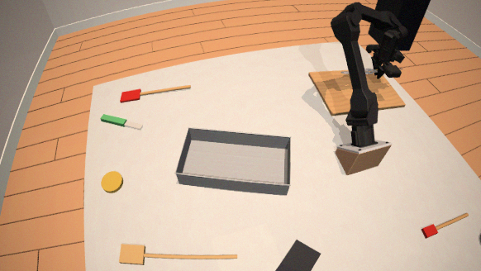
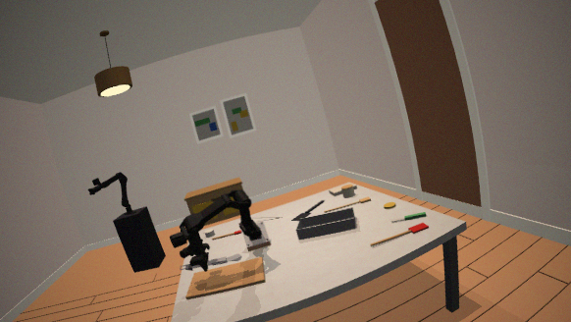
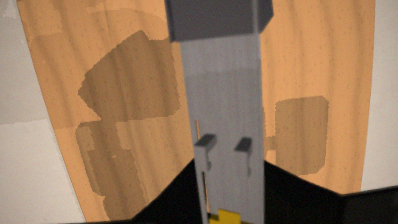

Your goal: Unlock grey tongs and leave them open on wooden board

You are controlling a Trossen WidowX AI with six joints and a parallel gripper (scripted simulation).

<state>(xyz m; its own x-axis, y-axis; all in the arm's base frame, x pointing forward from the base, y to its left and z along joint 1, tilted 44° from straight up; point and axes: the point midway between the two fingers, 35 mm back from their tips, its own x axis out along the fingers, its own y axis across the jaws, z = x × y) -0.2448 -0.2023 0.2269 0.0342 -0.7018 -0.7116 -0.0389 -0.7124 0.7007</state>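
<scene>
My gripper tip is 3 cm below the yellow lock piece and 1 cm short of it. From my gripper tip the other things lie so: grey roasting tin 63 cm ahead, 25 cm to the left, 4 cm below; black slab 63 cm to the left, 60 cm ahead, 6 cm below; wooden board 7 cm ahead, 6 cm below.
</scene>
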